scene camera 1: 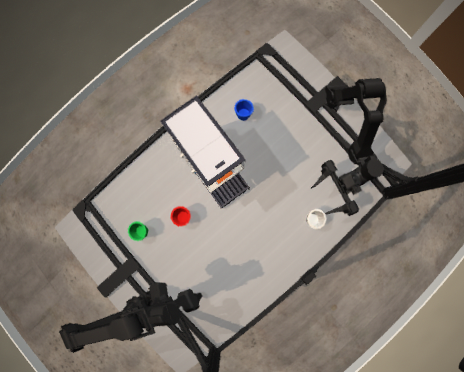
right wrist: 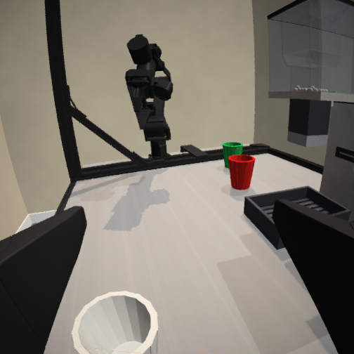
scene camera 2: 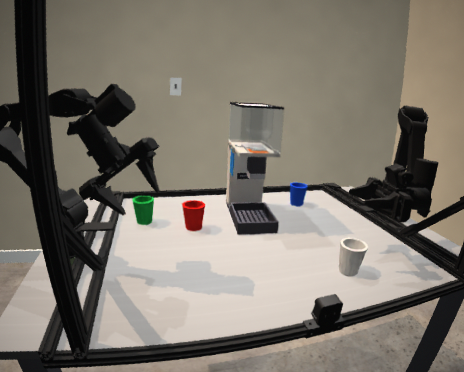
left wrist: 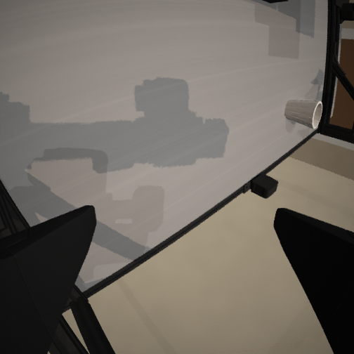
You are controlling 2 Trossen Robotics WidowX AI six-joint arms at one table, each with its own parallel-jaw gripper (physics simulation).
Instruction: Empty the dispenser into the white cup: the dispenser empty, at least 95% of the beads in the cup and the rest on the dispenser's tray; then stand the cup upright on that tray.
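Pixels of known places: left gripper, fingertip midpoint: (scene camera 2: 141, 203); right gripper, fingertip midpoint: (scene camera 1: 318, 201) (scene camera 2: 356, 196); left arm's base at its link origin: (scene camera 1: 143, 305); right arm's base at its link origin: (scene camera 1: 332, 99).
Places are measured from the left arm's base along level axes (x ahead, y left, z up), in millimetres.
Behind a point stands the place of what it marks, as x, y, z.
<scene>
The white cup (scene camera 1: 316, 219) {598, -350, -7} (scene camera 2: 352, 257) {568, -358, 36} (left wrist: 302, 113) (right wrist: 115, 325) stands upright on the table, with no beads visible inside. The dispenser (scene camera 1: 202, 140) {562, 69, 340} (scene camera 2: 245, 180) {576, 121, 83} (right wrist: 345, 130) stands at the far table edge. Small pale beads (right wrist: 310, 90) show low in its clear hopper. Its black slatted tray (scene camera 1: 231, 192) {518, -45, -8} (scene camera 2: 257, 229) {505, -66, -4} (right wrist: 262, 225) holds no cup. My right gripper (scene camera 1: 320, 200) {625, -296, 155} (right wrist: 181, 212) is open and empty, close to the white cup; in the right wrist view the cup is low, towards the left finger. My left gripper (scene camera 2: 140, 202) {162, -129, 152} (left wrist: 187, 217) is open and empty, far from the cup.
A red cup (scene camera 1: 180, 216) {352, 59, -7} (scene camera 2: 193, 215) {343, 22, 34} (right wrist: 241, 172) and a green cup (scene camera 1: 138, 231) {221, 158, -7} (scene camera 2: 144, 210) {224, 120, 30} (right wrist: 232, 150) stand left of the tray. A blue cup (scene camera 1: 244, 109) {798, 78, -7} (scene camera 2: 298, 194) {766, 50, 28} stands right of the dispenser. A black frame borders the table, with a small black box (scene camera 2: 327, 310) {397, -443, 22} on its near bar.
</scene>
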